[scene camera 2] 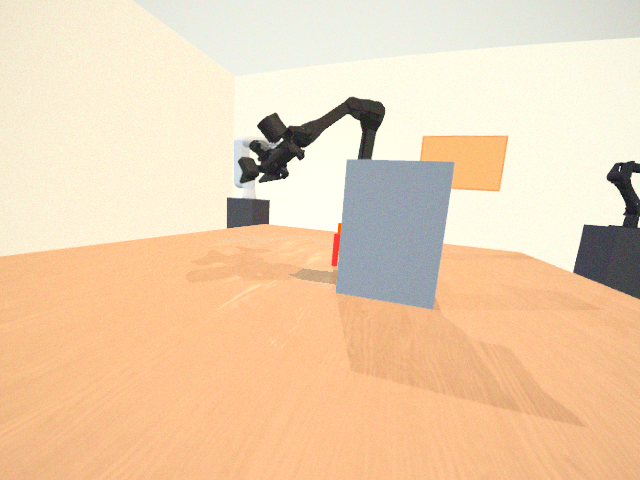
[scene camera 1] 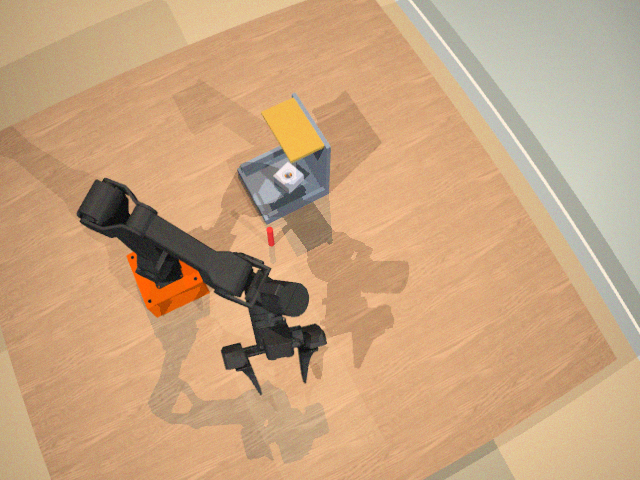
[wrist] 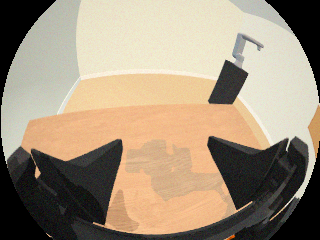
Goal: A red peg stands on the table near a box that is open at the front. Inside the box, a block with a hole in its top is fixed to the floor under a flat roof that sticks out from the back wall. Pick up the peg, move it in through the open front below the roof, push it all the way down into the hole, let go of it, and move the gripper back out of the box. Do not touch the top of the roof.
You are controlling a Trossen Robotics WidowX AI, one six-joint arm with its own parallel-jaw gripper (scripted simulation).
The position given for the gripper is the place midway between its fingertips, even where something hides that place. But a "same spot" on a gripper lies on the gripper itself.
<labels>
gripper: scene camera 2 250, 182; scene camera 1; wrist
same spot on gripper: [scene camera 1: 304, 353] = [wrist: 50, 156]
</labels>
